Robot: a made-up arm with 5 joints.
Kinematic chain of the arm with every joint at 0, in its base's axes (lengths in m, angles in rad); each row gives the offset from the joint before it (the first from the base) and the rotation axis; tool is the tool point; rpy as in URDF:
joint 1: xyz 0 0 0.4 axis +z
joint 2: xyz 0 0 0 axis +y
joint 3: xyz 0.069 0 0.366 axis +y
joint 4: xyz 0.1 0 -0.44 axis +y
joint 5: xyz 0.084 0 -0.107 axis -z
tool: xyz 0 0 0 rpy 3.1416 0 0
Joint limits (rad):
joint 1: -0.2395..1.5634
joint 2: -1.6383..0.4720
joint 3: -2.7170..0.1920
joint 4: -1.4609..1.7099
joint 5: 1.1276..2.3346
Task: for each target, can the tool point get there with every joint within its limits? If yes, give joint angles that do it. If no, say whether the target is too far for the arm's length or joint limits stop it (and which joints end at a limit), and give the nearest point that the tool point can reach.
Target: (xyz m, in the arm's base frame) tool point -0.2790 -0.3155 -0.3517
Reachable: no: joint limits stop it (at a limit: joint 2, joint 3) | nearest point -0.0289 -0.0327 0.1758 | short by 0.649 m
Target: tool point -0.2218 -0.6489 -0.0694
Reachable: no: joint limits stop it (at a limit: joint 2, joint 3, joint 4) | nearest point -0.2556 -0.7477 0.3709 | short by 0.453 m
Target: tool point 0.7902 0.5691 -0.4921
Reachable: no: too far | nearest point 0.4385 0.3158 0.1974 | short by 0.814 m
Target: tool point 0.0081 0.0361 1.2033
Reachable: yes | joints 1.3502 -0.7923 -1.4881 -0.3394 1.9915
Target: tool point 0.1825 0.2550 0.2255
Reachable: yes | joints 0.9497 0.1433 -0.4304 1.1561 2.0911
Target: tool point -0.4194 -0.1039 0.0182
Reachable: no: joint limits stop it (at a limit: joint 2, joint 3) | nearest point -0.0801 -0.0198 0.2188 | short by 0.403 m
